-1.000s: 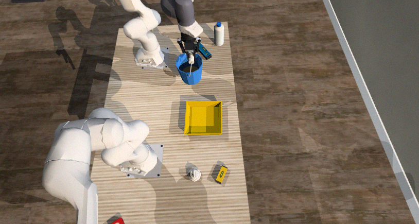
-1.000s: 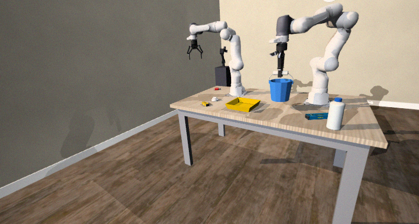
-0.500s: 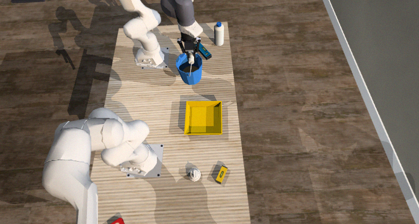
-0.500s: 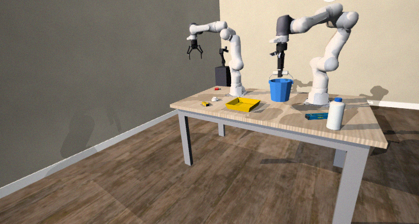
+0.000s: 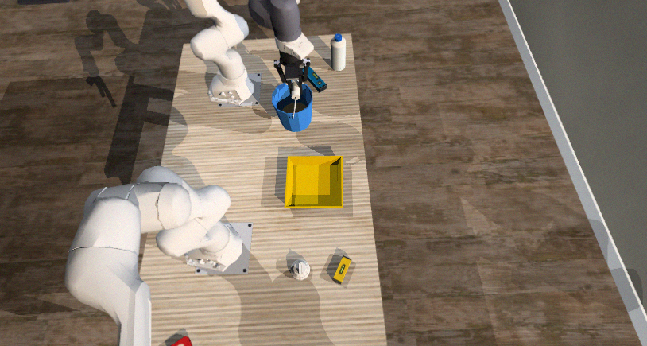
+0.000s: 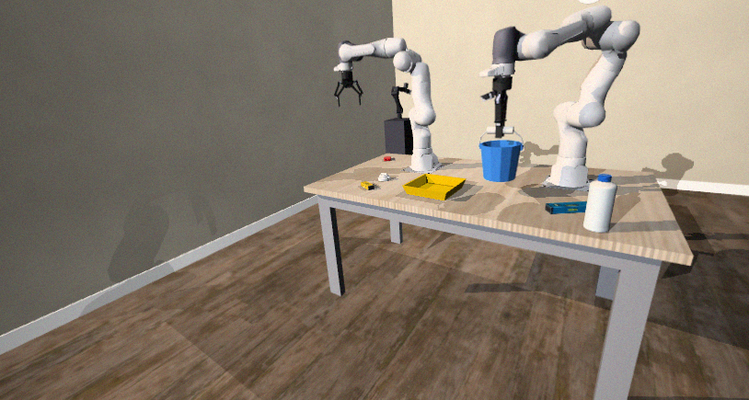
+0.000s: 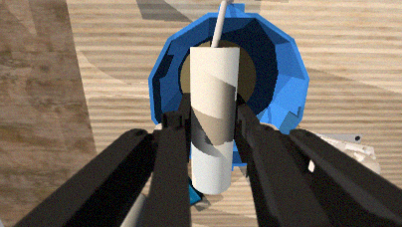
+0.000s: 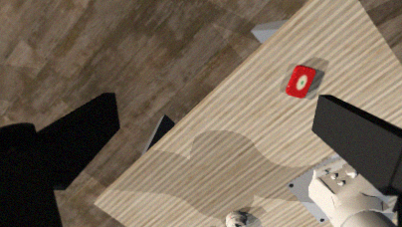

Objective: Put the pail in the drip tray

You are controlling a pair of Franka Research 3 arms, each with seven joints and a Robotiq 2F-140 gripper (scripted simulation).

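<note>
My left hand is 9 cm above the blue pail and 1 cm past it. Round my left hand: white bottle: 38 cm to the left, 21 cm below, 19 cm ahead; white handle grip: 3 cm below, 1 cm behind; yellow drip tray: 29 cm to the right, 29 cm below, 5 cm ahead.
</note>
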